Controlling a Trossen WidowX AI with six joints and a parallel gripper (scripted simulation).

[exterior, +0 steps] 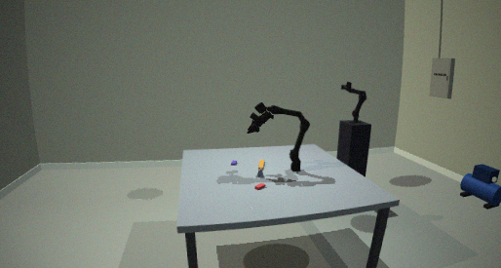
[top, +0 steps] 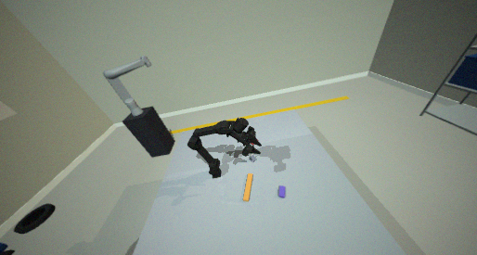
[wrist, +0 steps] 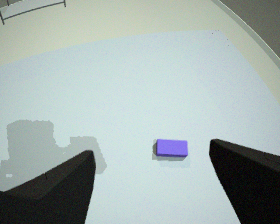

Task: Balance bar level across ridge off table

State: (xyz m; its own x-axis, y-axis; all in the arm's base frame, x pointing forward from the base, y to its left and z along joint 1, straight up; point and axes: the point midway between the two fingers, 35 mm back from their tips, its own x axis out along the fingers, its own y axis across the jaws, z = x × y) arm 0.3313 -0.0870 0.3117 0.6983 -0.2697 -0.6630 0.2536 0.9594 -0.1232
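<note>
My gripper tip is now 28 cm above the orange bar, 12 cm past it and 5 cm to the left of it. Also, from my gripper tip: small purple block 28 cm below, 12 cm to the right, 8 cm ahead; small red block 36 cm to the left, 28 cm below, 2 cm behind.
</note>
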